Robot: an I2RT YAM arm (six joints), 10 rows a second.
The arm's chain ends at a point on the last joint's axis. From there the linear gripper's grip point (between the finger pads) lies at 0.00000 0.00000 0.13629 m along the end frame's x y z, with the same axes.
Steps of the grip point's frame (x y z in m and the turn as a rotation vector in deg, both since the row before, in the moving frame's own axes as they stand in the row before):
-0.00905, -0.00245, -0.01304, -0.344, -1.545, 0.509
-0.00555, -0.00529, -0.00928, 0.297, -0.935, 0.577
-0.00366, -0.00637, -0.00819, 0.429, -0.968, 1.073
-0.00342, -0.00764, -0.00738, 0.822, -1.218, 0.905
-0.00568, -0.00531, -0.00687, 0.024, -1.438, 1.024
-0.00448, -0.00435, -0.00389, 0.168, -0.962, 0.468
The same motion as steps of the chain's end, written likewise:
-0.00537, -0.00325, -0.01299, -0.344, -1.545, 0.509
-0.00333, -0.00457, -0.00926, 0.297, -0.935, 0.577
-0.00137, -0.00533, -0.00817, 0.429, -0.968, 1.073
-0.00054, -0.00566, -0.00734, 0.822, -1.218, 0.905
-0.00226, -0.00522, -0.00683, 0.024, -1.438, 1.024
-0.00219, -0.00394, -0.00387, 0.168, -0.962, 0.468

